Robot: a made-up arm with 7 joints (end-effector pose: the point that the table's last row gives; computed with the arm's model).
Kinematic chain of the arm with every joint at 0, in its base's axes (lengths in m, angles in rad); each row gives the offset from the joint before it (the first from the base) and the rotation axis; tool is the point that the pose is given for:
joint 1: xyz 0 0 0.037 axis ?
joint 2: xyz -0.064 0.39 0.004 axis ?
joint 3: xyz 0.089 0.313 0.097 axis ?
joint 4: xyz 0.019 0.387 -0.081 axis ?
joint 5: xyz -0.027 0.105 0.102 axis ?
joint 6: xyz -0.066 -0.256 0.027 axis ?
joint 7: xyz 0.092 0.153 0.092 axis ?
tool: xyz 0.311 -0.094 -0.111
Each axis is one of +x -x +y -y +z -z.
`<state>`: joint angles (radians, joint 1 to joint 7).
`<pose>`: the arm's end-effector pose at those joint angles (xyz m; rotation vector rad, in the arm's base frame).
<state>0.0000 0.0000 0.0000 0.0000 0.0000 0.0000 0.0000</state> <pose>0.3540 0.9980 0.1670 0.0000 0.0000 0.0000</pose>
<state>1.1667 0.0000 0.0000 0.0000 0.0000 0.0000 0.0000</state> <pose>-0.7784 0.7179 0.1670 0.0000 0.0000 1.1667</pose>
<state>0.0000 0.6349 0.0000 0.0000 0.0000 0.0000 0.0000</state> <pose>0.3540 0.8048 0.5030 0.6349 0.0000 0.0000</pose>
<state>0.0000 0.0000 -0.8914 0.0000 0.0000 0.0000 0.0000</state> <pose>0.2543 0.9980 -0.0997 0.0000 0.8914 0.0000</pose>
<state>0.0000 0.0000 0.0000 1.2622 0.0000 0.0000 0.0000</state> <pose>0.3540 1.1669 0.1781 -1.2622 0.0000 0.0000</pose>
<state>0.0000 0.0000 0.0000 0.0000 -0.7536 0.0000 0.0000</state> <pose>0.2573 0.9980 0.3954 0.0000 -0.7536 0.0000</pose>
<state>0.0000 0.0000 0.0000 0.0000 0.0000 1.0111 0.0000</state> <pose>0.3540 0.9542 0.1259 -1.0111 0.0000 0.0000</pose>
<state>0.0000 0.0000 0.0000 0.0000 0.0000 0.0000 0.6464</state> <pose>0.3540 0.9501 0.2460 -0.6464 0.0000 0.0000</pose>
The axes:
joint 1: +z
joint 2: +x
joint 3: -y
joint 4: -x
joint 5: +y
joint 6: -x
joint 7: -x

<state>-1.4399 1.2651 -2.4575 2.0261 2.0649 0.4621 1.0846</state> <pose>0.5134 -0.0676 0.5375 1.9650 -1.3346 -1.8823</pose>
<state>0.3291 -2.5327 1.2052 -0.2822 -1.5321 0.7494 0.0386</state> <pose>-0.2840 0.0547 -0.4126 0.3220 2.0948 -2.3177</pose>
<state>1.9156 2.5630 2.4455 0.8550 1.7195 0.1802 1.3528</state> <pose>0.1238 0.0931 0.0234 -0.1014 1.8581 1.1143</pose>
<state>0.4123 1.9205 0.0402 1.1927 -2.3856 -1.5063 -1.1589</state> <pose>-0.3518 -0.1839 0.7512 -1.3054 1.2639 -2.0928</pose>
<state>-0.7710 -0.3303 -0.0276 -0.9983 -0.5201 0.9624 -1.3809</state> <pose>0.9590 0.4126 -0.1134 0.8046 -0.9072 -0.7668</pose>
